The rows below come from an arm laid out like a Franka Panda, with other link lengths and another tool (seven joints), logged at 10 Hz.
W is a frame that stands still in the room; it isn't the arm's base.
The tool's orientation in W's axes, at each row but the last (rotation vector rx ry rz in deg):
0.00, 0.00, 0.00
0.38, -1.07, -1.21
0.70, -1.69, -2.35
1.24, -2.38, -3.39
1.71, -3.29, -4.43
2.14, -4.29, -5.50
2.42, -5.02, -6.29
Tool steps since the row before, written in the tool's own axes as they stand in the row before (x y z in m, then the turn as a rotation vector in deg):
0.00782, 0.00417, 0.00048, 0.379, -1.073, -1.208
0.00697, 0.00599, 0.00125, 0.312, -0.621, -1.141
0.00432, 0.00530, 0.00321, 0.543, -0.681, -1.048
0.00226, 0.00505, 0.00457, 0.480, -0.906, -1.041
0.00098, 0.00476, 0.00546, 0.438, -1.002, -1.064
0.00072, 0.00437, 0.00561, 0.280, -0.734, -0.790
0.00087, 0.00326, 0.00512, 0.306, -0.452, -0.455
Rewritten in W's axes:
0.00782, 0.00417, 0.00048, 0.379, -1.073, -1.208
0.00707, 0.00583, 0.00142, 0.320, -0.620, -1.139
0.00444, 0.00508, 0.00340, 0.546, -0.691, -1.040
0.00236, 0.00481, 0.00477, 0.469, -0.912, -1.041
0.00102, 0.00452, 0.00566, 0.422, -1.003, -1.069
0.00070, 0.00409, 0.00582, 0.269, -0.731, -0.797
0.00075, 0.00295, 0.00532, 0.295, -0.466, -0.448

